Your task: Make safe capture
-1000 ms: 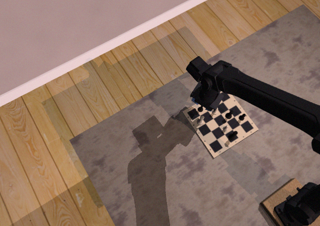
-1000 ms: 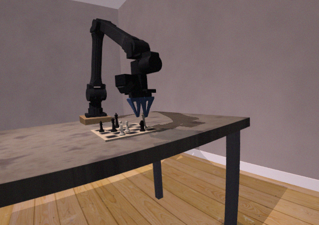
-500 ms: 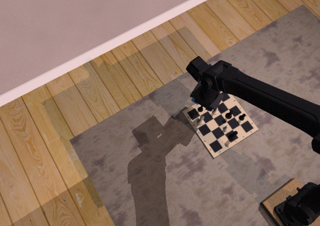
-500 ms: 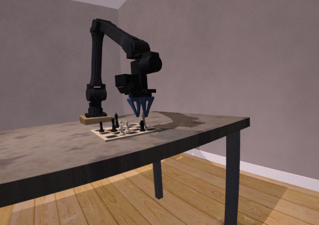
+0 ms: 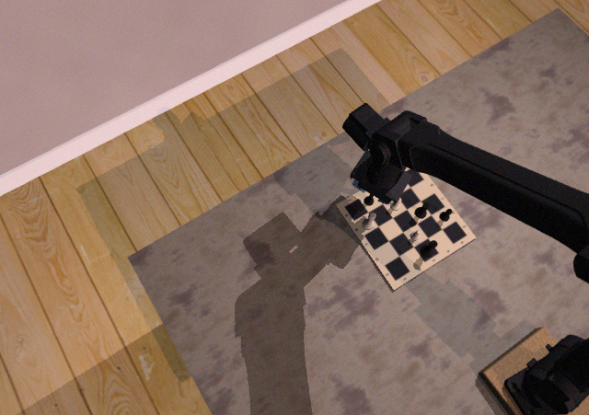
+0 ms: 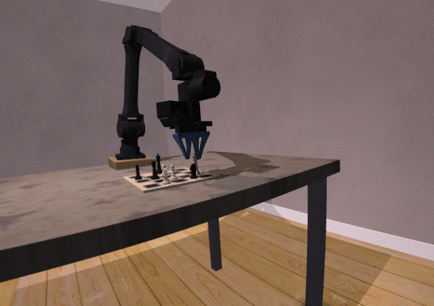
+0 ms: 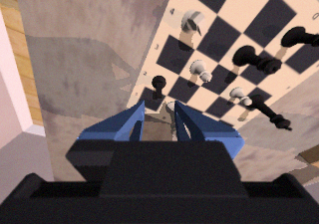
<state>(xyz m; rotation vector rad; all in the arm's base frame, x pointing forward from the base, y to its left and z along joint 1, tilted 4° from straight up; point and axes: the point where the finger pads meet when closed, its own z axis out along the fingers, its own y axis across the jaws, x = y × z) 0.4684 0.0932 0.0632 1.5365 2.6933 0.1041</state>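
My hand is 40 mm past the tall white piece, 20 mm to the right of it and 30 mm above it. Round my hand: black piece 70 mm behind, 90 mm to the right, 30 mm below; then chessboard 70 mm behind, 50 mm to the right, 60 mm below.
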